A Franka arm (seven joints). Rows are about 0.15 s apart.
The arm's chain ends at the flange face. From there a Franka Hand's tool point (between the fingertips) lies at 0.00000 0.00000 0.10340 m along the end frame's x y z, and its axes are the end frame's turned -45 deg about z.
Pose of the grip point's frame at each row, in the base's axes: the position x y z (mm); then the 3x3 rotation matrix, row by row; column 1 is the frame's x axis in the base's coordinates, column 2 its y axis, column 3 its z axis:
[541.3 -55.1 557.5], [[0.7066 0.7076 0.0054], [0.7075 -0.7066 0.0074], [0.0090 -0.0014 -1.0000]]
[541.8 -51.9 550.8], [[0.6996 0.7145 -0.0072], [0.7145 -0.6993 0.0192], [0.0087 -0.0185 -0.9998]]
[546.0 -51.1 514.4], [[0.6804 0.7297 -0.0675], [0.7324 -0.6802 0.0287], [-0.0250 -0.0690 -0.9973]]
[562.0 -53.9 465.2], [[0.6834 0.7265 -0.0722], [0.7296 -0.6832 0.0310], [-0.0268 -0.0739 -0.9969]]
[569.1 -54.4 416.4], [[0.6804 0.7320 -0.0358], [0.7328 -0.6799 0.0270], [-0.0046 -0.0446 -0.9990]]
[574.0 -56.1 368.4], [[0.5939 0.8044 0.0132], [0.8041 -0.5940 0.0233], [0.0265 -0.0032 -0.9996]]
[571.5 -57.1 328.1], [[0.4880 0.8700 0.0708], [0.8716 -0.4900 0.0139], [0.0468 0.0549 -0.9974]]
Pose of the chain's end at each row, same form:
[540.7 -55.9 660.9], [[1.0000 0.0007 0.0054], [0.0006 -0.9999 0.0074], [0.0054 -0.0074 -1.0000]]
[542.5 -53.9 654.2], [[0.9999 0.0105 -0.0072], [0.0107 -0.9997 0.0192], [-0.0069 -0.0192 -0.9998]]
[553.0 -54.1 617.5], [[0.9971 0.0349 -0.0675], [0.0369 -0.9989 0.0287], [-0.0665 -0.0311 -0.9973]]
[569.5 -57.1 568.3], [[0.9969 0.0305 -0.0722], [0.0328 -0.9990 0.0310], [-0.0712 -0.0333 -0.9969]]
[572.8 -57.2 519.7], [[0.9987 0.0365 -0.0358], [0.0374 -0.9989 0.0270], [-0.0348 -0.0283 -0.9990]]
[572.6 -58.5 471.8], [[0.9887 0.1488 0.0132], [0.1486 -0.9886 0.0233], [0.0165 -0.0210 -0.9996]]
[564.2 -58.5 431.2], [[0.9603 0.2701 0.0708], [0.2698 -0.9628 0.0139], [0.0719 0.0057 -0.9974]]

